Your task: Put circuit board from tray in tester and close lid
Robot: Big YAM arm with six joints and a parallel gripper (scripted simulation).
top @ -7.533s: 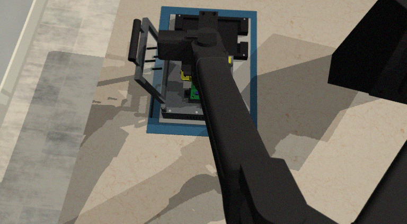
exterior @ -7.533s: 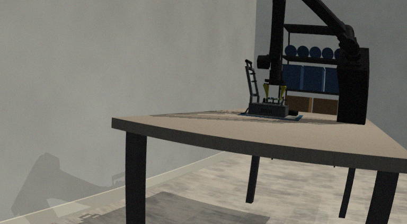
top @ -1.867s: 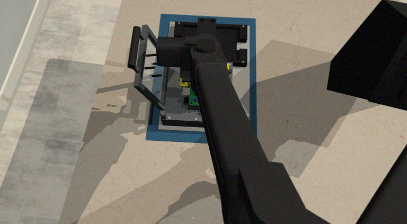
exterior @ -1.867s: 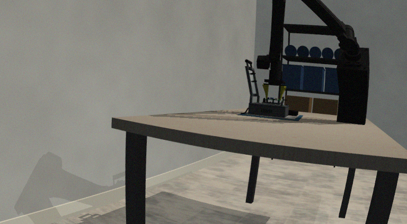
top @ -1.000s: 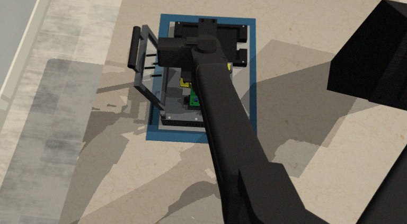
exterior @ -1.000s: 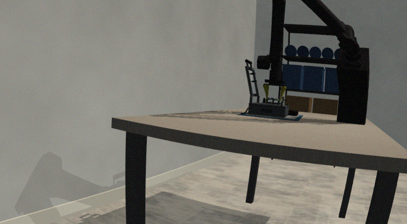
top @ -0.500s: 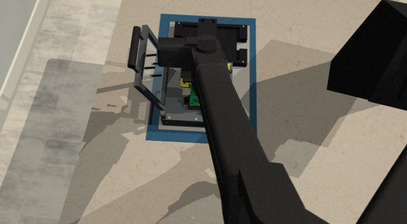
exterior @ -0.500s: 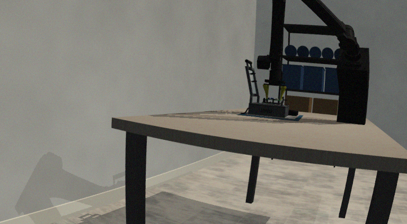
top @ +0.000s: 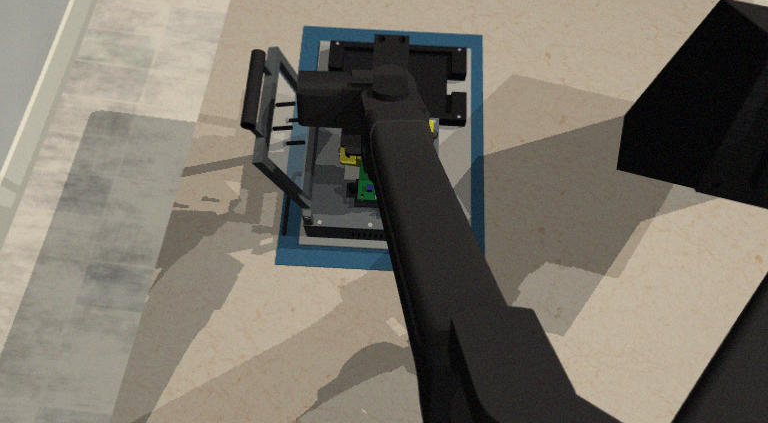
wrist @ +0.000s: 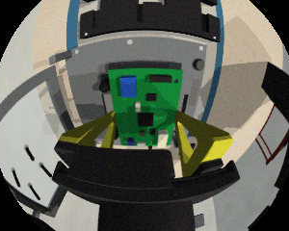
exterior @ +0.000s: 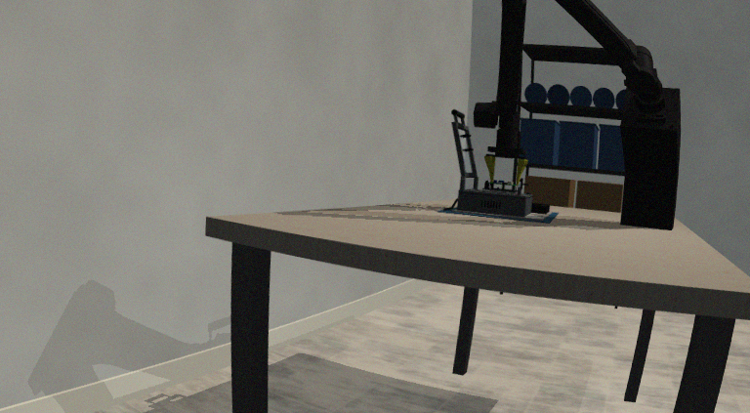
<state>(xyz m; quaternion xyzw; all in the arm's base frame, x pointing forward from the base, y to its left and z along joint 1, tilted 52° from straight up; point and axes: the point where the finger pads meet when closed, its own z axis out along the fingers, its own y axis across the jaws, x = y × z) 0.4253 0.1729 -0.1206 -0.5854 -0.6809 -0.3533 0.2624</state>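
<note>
Now: hand right at the green circuit board. Also, from my hand: see-through lid (12 cm ahead, 2 cm to the left, 9 cm above).
</note>
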